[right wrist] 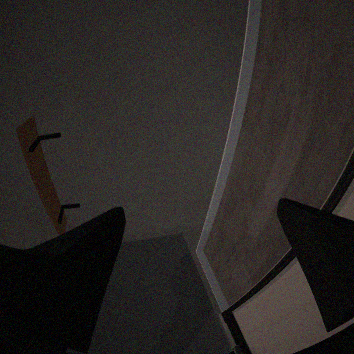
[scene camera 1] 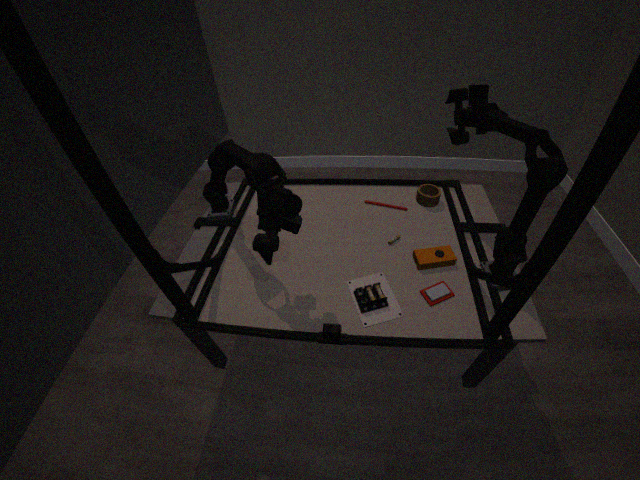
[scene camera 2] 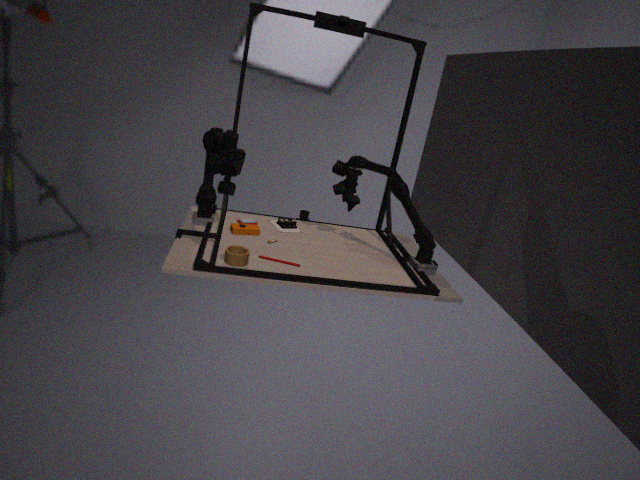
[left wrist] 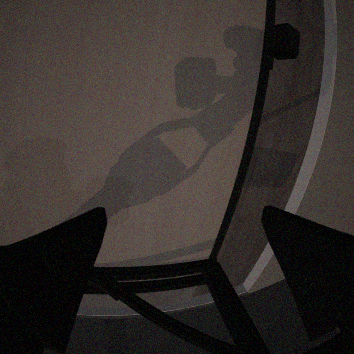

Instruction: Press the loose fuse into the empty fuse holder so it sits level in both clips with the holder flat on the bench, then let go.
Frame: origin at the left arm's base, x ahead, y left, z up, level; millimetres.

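Seen in the pictures: left gripper, between the fingertips: (scene camera 1: 271, 255) (scene camera 2: 346, 206) (left wrist: 186, 215); right gripper, between the fingertips: (right wrist: 203, 211) (scene camera 1: 447, 115) (scene camera 2: 235, 185); left arm's base, origin of its link: (scene camera 1: 220, 207) (scene camera 2: 423, 261); right arm's base, origin of its link: (scene camera 1: 501, 272) (scene camera 2: 204, 215).
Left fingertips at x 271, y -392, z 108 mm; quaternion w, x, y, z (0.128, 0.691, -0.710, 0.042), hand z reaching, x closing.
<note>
Pixels of each thing's top centre, then the offset from my left fingertips to it. "pt": a spot on its surface instead.
- small loose fuse, centre of its top: (scene camera 1: 394, 238) (scene camera 2: 272, 239) dx +396, dy +166, dz -142 mm
- black fuse holder block, centre of its top: (scene camera 1: 374, 291) (scene camera 2: 285, 219) dx +285, dy -66, dz -120 mm
- white plate, a spot on its surface: (scene camera 1: 388, 311) pt dx +320, dy -118, dz -154 mm
- orange block, centre of its top: (scene camera 1: 435, 253) (scene camera 2: 245, 225) dx +510, dy +60, dz -122 mm
- red-edged card, centre of its top: (scene camera 1: 437, 291) (scene camera 2: 247, 220) dx +481, dy -74, dz -142 mm
- brown ring, centre of its top: (scene camera 2: 237, 250) (scene camera 1: 429, 190) dx +587, dy +385, dz -106 mm
- red rod, centre of its top: (scene camera 1: 385, 204) (scene camera 2: 279, 260) dx +405, dy +367, dz -150 mm
The small loose fuse (scene camera 1: 394, 239) (scene camera 2: 272, 241) lies on the bench, apart from both grippers. The black fuse holder block (scene camera 1: 371, 303) (scene camera 2: 286, 223) sits on a white plate (scene camera 1: 388, 311) near the front edge in scene camera 1. Two pale fuses show in it; its left slot there looks dark and empty. My left gripper (scene camera 1: 266, 253) (scene camera 2: 351, 204) (left wrist: 186, 215) is open and empty, above the bench, left of the plate in scene camera 1. My right gripper (scene camera 1: 454, 116) (right wrist: 203, 211) is open and empty, raised high and pointing away from the bench. Fuse and holder do not show in the wrist views.
An orange block (scene camera 1: 426, 258) (scene camera 2: 246, 229) and a red-edged card (scene camera 1: 437, 292) lie right of the plate in scene camera 1. A brown ring (scene camera 1: 428, 200) (scene camera 2: 236, 257) and a red rod (scene camera 1: 386, 205) (scene camera 2: 279, 260) lie farther back. A black frame (scene camera 1: 403, 341) surrounds the bench.
</note>
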